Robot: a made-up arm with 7 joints. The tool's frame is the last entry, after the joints. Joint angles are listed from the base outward.
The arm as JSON. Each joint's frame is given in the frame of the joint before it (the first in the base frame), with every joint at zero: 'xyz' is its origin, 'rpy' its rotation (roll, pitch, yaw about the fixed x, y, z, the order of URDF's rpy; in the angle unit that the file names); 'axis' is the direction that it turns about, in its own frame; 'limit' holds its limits. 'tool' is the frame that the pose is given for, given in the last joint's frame.
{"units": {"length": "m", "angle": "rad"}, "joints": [
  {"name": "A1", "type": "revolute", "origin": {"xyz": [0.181, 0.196, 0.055], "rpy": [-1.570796, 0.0, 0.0]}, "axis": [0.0, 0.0, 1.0], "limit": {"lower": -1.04, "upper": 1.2}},
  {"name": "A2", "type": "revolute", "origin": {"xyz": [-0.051, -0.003, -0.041], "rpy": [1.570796, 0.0, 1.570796]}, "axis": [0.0, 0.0, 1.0], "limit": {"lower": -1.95, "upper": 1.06}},
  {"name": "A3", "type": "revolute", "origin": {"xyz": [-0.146, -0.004, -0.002], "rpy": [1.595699, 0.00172, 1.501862]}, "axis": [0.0, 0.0, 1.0], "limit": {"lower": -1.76, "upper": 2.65}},
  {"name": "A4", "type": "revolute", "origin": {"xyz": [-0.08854, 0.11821, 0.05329], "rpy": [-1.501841, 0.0, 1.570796]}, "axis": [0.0, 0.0, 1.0], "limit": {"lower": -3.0, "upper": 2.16}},
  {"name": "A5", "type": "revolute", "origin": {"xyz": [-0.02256, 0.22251, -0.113], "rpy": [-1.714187, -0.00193, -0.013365]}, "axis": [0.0, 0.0, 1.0], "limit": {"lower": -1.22, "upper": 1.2}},
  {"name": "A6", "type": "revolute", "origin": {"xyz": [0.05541, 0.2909, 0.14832], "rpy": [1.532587, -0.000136, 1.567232]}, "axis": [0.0, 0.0, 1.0], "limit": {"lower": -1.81, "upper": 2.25}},
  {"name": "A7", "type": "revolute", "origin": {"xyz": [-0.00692, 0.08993, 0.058], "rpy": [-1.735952, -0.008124, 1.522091]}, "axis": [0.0, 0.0, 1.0], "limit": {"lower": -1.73, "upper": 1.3}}
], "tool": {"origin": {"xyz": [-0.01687, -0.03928, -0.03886], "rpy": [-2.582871, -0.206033, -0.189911]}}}
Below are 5 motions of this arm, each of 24 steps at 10 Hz.
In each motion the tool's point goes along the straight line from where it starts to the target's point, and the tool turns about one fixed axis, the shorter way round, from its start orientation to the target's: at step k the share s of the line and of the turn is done. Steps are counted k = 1, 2, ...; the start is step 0. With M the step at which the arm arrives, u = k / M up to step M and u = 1 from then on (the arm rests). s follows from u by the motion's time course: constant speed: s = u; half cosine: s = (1 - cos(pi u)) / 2; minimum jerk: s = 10 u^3 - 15 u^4 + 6 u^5.
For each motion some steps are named. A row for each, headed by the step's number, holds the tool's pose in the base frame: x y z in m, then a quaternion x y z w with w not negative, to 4 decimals.
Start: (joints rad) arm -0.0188 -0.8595 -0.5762 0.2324 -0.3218 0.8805 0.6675
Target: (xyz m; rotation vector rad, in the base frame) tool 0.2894 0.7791 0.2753 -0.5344 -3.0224 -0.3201
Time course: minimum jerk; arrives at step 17
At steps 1, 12, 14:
1: 0.2131 0.7729 0.1901 -0.1313 -0.7435 -0.3924 0.5254
12: 0.2775 0.7781 0.2620 -0.1709 -0.9667 -0.1546 0.1114
14: 0.2862 0.7788 0.2718 -0.1727 -0.9767 -0.1174 0.0502

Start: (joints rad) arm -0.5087 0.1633 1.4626 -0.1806 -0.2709 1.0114 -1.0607
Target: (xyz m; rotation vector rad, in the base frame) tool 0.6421 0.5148 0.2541 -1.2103 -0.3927 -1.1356
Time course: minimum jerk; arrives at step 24
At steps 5, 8, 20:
5: 0.2144 -0.1770 0.5268 0.2008 0.0578 -0.8330 0.5123
8: 0.2809 -0.0695 0.4845 0.0818 0.0201 -0.8200 0.5661
20: 0.6259 0.4886 0.2644 -0.5107 -0.1660 -0.5234 0.6616

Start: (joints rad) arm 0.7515 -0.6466 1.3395 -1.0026 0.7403 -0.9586 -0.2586
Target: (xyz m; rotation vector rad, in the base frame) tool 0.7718 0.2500 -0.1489 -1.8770 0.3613 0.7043
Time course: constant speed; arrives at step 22
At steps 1, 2, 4, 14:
1: 0.8019 0.2501 0.1141 -0.8261 0.0174 0.1204 0.5502
2: 0.8005 0.2501 0.1016 -0.8251 0.0238 0.1289 0.5496
4: 0.7976 0.2501 0.0766 -0.8227 0.0367 0.1459 0.5482
14: 0.7833 0.2500 -0.0487 -0.8052 0.1006 0.2294 0.5376

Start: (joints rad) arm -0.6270 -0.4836 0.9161 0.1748 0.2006 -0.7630 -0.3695
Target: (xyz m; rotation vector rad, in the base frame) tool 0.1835 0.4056 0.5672 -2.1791 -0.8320 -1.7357
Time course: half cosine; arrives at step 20
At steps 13, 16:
13: 0.2044 0.4351 0.5534 -0.7476 -0.3018 -0.5857 0.0836
16: 0.1908 0.4159 0.5624 -0.7456 -0.2904 -0.5905 0.1052

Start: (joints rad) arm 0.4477 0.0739 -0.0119 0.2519 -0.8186 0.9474 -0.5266
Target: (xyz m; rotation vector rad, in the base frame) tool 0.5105 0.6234 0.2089 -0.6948 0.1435 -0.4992
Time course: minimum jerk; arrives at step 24
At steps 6, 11, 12, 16, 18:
6: 0.6226 0.2766 0.4380 -0.2078 -0.0313 -0.6934 0.6892
11: 0.5828 0.3999 0.3566 -0.2625 0.0051 -0.5493 0.7933
12: 0.5730 0.4300 0.3367 -0.2745 0.0139 -0.5109 0.8145
16: 0.5368 0.5422 0.2625 -0.3139 0.0467 -0.3588 0.8778
18: 0.5234 0.5834 0.2354 -0.3260 0.0584 -0.3001 0.8945

